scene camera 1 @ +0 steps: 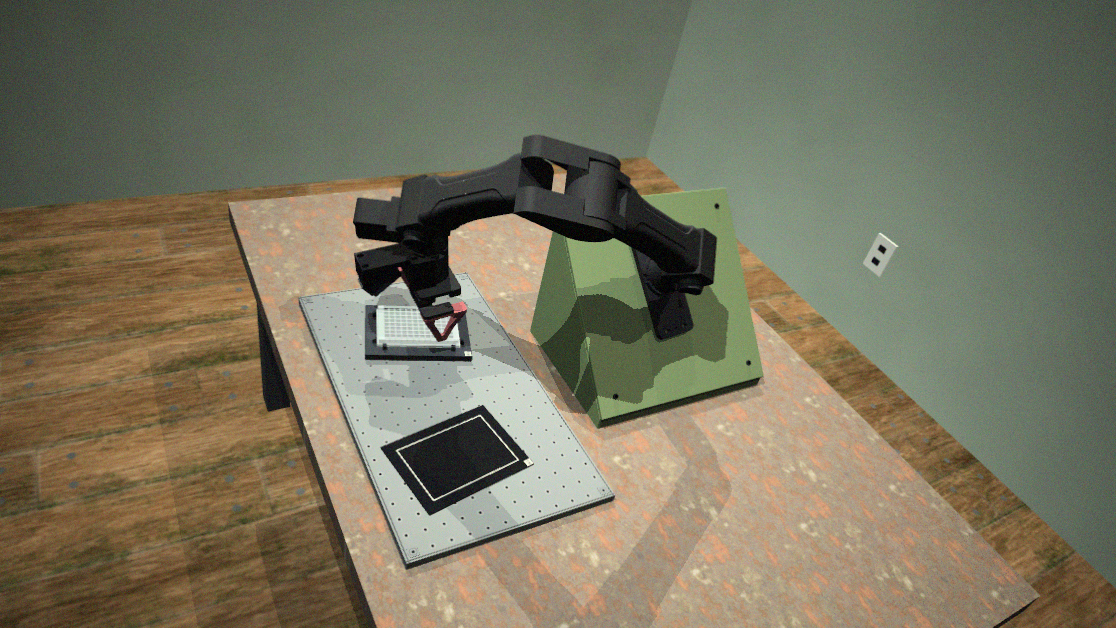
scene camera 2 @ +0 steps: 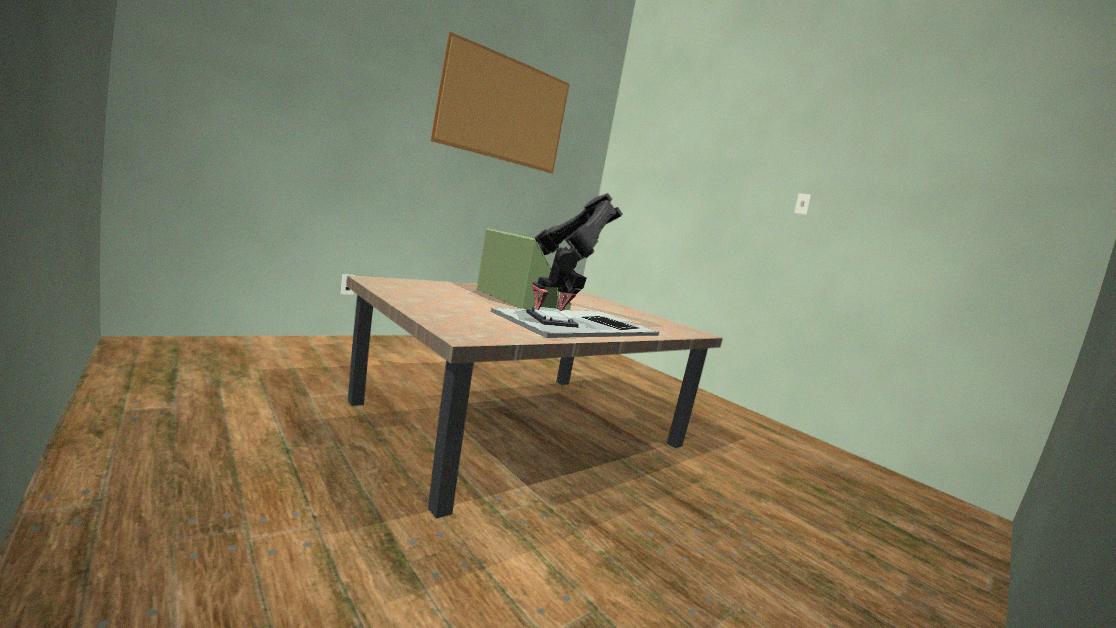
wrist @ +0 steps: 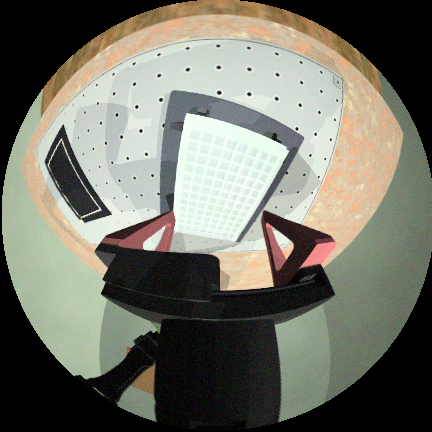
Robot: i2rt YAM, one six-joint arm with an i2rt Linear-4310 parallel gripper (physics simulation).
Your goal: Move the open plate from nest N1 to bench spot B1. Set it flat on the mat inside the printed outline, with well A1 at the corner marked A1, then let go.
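Frame: origin at the arm's base, x ahead, y left, z up, level; centimetres.
Seen in the pictures: gripper, between the fingertips: [scene camera 1: 431,320] [scene camera 2: 548,310] [wrist: 217,214]; arm's base, origin of its link: [scene camera 1: 657,274] [scene camera 2: 526,259].
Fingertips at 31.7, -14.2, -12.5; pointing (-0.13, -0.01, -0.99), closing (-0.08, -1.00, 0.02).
Offsets run from my fingertips to a thing's middle, as dx, dy, dz. "*": to the spot under its first point. Level surfaces: height alone.
The open plate @(+2.2, -0.2, -0.8) [scene camera 1: 399,324] [wrist: 225,175], pale with a grid of wells, sits in the dark nest N1 @(+2.2, -0.2, -1.6) [scene camera 1: 417,355] [wrist: 235,109] at the far end of the perforated board. My gripper [scene camera 2: 550,309] [wrist: 217,214] is open, with red fingers pointing down over the plate. In the wrist view the fingertips stand apart, on either side of the plate's lower end; nothing is held. In scene camera 1 the near finger covers part of the plate. Spot B1 is a black mat @(dz -2.5) [scene camera 1: 460,456] [wrist: 75,180] with a printed white outline @(* +13.6, +25.5, -2.5) [scene camera 1: 415,474]. A small pale corner tag @(* -1.5, +29.6, -2.5) [scene camera 1: 528,462] shows; its letters are unreadable.
The grey perforated board [scene camera 1: 546,468] [wrist: 200,55] carries the nest and mat. A green angled block [scene camera 1: 678,359] [scene camera 2: 505,269] bears the arm's base beside the board. The speckled table @(dz -4.0) [scene camera 1: 780,499] [scene camera 2: 413,304] extends around them.
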